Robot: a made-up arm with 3 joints. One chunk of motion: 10 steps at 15 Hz.
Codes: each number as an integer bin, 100 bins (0 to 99) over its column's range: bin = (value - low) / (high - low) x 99, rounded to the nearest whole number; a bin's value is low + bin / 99 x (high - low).
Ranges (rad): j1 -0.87..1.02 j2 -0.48..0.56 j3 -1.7..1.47
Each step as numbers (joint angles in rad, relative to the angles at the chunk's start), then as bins.
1 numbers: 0.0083 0.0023 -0.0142
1 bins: 46 46 53
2 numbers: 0.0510 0.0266 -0.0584
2 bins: 48 48 51
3 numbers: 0.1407 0.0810 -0.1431
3 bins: 53 53 49
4 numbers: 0.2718 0.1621 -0.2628
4 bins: 60 61 45
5 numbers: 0.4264 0.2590 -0.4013
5 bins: 68 70 41
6 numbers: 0.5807 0.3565 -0.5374
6 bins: 76 80 36
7 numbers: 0.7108 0.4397 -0.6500
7 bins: 83 88 33
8 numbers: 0.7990 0.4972 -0.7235
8 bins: 87 93 30
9 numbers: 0.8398 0.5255 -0.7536
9 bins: 90 96 30
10 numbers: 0.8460 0.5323 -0.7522
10 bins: 90 96 30
